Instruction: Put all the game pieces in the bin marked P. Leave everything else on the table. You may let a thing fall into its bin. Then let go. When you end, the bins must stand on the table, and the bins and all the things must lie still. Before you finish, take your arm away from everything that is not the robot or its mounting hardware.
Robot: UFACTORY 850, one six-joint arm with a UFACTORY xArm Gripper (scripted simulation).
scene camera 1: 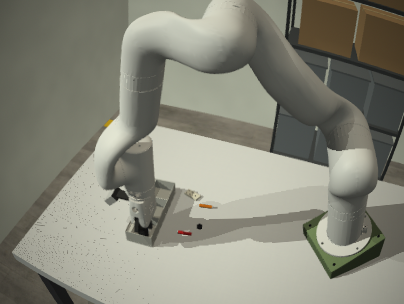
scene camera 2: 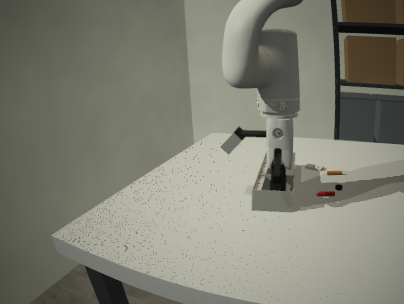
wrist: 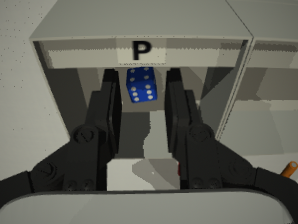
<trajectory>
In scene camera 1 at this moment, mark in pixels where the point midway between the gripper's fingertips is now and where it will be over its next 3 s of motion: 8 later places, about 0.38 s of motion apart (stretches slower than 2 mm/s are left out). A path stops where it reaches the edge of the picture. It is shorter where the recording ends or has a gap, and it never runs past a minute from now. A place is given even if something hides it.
The gripper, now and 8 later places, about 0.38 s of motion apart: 145,231; 145,229; 144,226; 144,222; 148,217; 162,206; 180,191; 193,179; 194,178
</trajectory>
